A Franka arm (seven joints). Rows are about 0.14 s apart.
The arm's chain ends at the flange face. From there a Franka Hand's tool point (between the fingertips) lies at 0.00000 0.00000 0.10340 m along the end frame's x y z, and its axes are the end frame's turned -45 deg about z.
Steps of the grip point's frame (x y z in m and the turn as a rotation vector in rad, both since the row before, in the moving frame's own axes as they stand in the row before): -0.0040, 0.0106, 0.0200, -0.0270, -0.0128, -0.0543; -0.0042, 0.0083, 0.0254, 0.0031, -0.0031, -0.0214; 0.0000, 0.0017, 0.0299, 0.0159, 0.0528, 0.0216; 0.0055, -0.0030, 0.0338, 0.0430, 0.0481, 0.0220; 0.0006, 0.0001, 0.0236, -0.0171, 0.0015, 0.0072; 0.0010, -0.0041, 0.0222, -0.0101, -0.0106, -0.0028
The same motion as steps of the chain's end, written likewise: 0.0036, 0.0074, 0.0200, -0.0281, 0.0100, -0.0543; 0.0034, 0.0088, 0.0254, 0.0000, -0.0044, -0.0214; -0.0015, 0.0062, 0.0301, 0.0486, 0.0261, 0.0216; 0.0013, 0.0006, 0.0340, 0.0644, 0.0036, 0.0220; -0.0009, -0.0015, 0.0236, -0.0110, 0.0132, 0.0072; -0.0022, -0.0051, 0.0222, -0.0146, -0.0004, -0.0028
